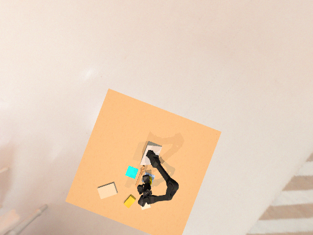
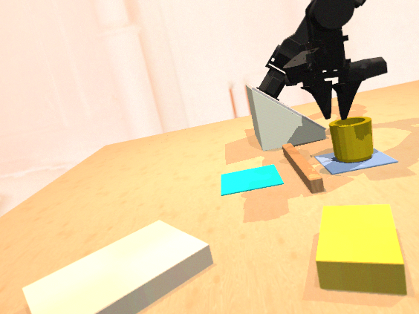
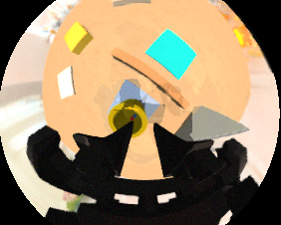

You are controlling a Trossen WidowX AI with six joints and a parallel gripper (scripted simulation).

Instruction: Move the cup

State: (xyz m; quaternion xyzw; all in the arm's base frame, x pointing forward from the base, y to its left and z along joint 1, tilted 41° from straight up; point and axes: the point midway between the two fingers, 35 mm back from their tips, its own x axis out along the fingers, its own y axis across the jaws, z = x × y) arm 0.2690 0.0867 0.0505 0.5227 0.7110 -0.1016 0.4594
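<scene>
Right now the yellow cup is 40 mm below my gripper tip, 20 mm to the left of it and 20 mm ahead of it. Round my gripper tip: cyan pad 180 mm to the right, 80 mm below, 30 mm ahead; blue pad 80 mm below, 20 mm ahead, 10 mm to the left; wooden bar 80 mm to the right, 70 mm below, 30 mm ahead.
</scene>
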